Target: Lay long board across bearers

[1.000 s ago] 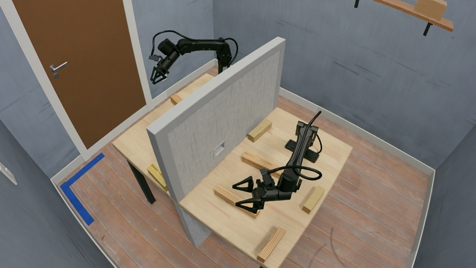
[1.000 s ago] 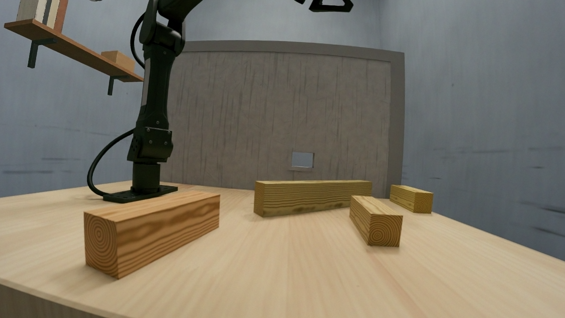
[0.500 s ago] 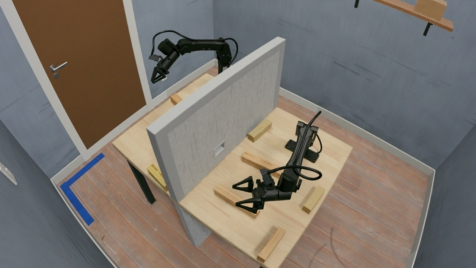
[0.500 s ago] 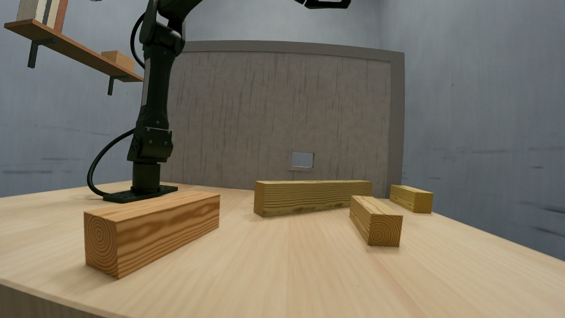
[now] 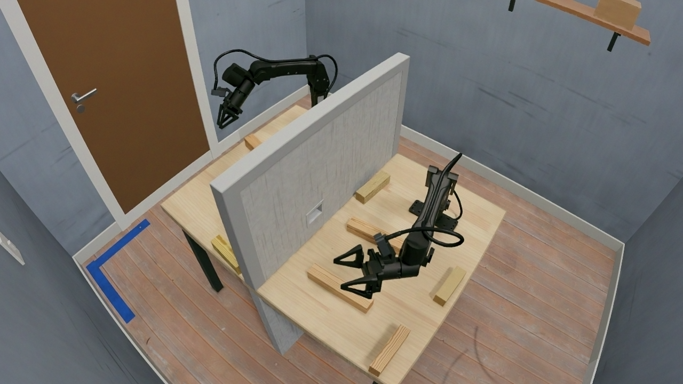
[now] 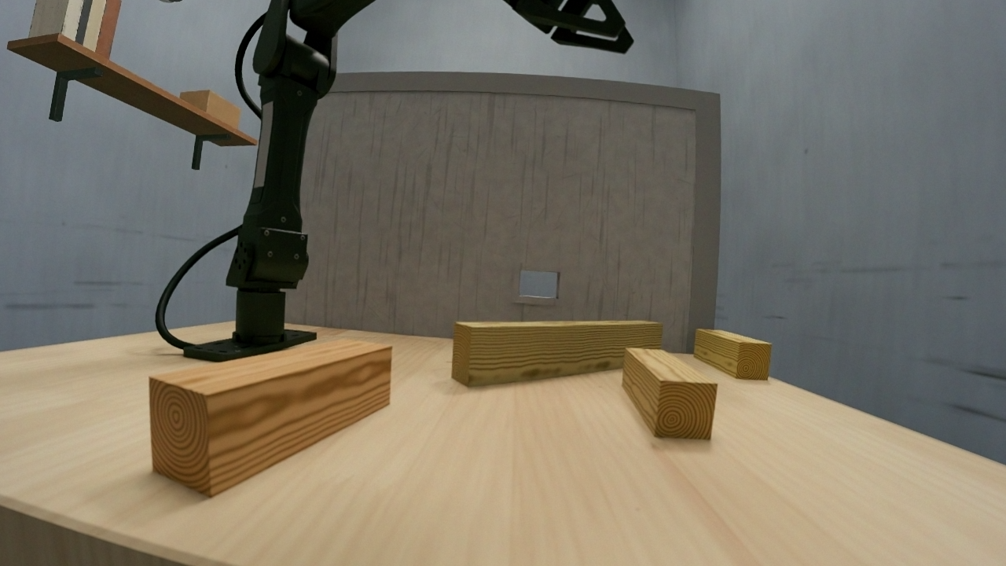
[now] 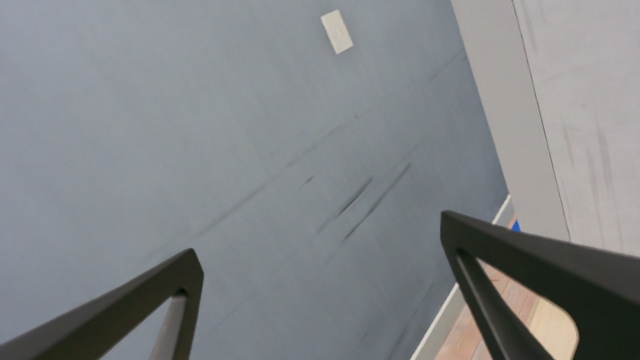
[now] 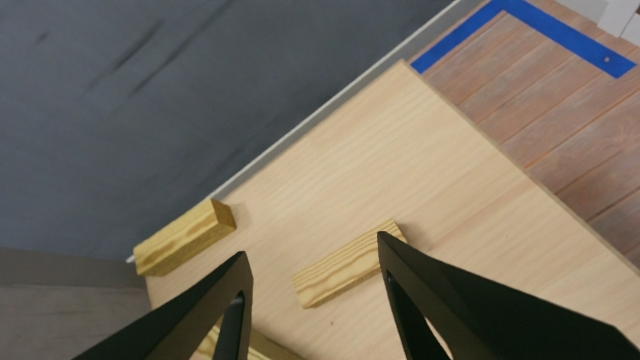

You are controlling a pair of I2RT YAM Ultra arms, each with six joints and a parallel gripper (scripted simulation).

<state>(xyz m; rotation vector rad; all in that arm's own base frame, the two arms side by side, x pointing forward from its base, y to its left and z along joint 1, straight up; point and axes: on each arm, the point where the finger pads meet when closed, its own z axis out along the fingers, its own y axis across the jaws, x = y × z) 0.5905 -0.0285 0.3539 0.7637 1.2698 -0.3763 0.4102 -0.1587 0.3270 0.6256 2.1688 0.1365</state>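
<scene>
Right now the long pale board is 19 cm to the left of my right hand and 30 cm below it. From my right hand the other things lie so: wooden bearer: 7 cm ahead, 66 cm to the left, 30 cm below; then thick block: 21 cm behind, 9 cm to the right, 30 cm below.
</scene>
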